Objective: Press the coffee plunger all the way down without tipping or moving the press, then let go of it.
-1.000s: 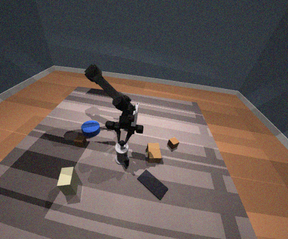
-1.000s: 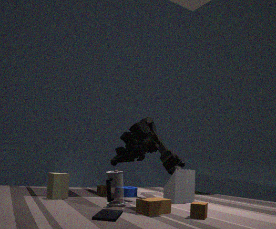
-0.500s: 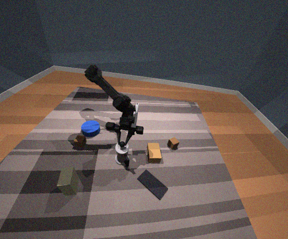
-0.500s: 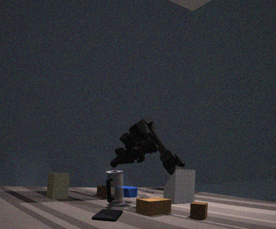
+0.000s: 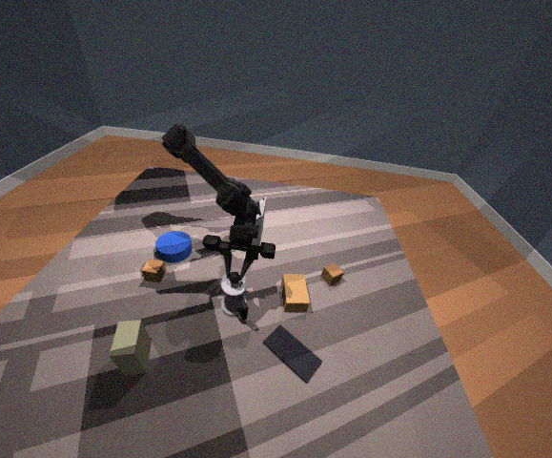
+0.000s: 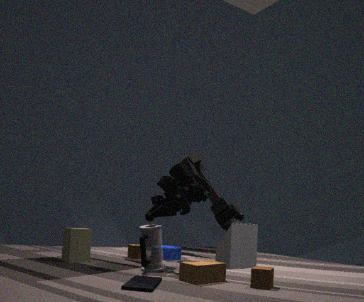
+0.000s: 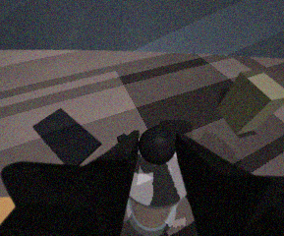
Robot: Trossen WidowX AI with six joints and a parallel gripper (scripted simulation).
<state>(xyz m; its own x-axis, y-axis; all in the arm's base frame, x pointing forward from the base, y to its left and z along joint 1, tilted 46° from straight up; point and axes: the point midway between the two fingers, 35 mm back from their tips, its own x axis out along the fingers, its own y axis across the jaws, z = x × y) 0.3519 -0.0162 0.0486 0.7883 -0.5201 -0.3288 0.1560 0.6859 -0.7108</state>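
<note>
Now: the coffee press 9 cm below my gripper tip, 1 cm to the left of it and 1 cm behind it. From my gripper tip the other things lie so: blue disc: 26 cm behind, 23 cm to the right, 15 cm below; then dark flat slab: 16 cm to the left, 16 cm below, 11 cm ahead.
</note>
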